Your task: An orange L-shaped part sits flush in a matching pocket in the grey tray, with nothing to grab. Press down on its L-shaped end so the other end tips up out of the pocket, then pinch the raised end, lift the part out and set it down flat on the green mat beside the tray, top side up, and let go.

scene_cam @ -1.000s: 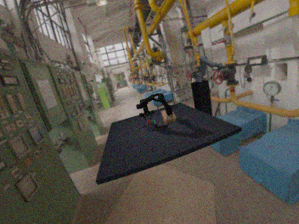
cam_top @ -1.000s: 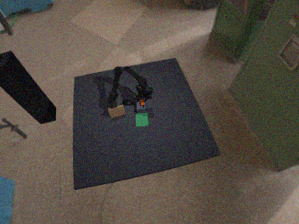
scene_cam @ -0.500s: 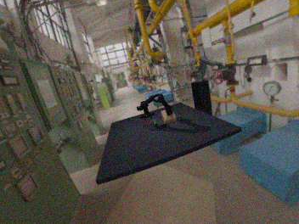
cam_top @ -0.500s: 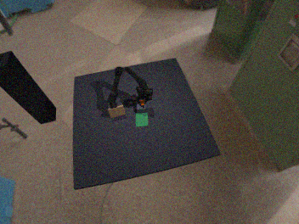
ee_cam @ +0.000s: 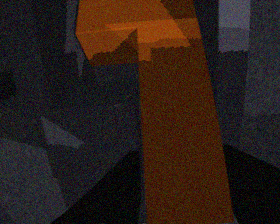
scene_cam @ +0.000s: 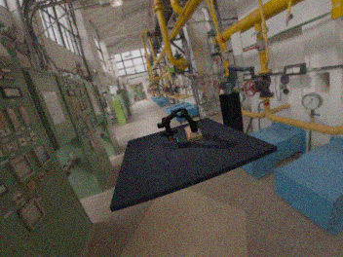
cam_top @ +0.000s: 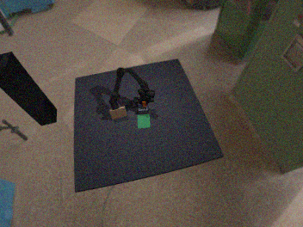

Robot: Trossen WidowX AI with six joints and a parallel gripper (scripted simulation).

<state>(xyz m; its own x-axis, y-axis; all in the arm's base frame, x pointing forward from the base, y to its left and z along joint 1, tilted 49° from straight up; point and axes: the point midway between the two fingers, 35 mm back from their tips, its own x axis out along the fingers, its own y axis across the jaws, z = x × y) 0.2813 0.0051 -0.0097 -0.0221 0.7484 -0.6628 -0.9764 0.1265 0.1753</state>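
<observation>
My gripper tip is 5 cm past the green mat, 14 cm to the left of it and 8 cm above it. The rest, counted from my gripper tip: orange L-shaped part 1 cm behind, 4 cm to the left, 3 cm below.
</observation>
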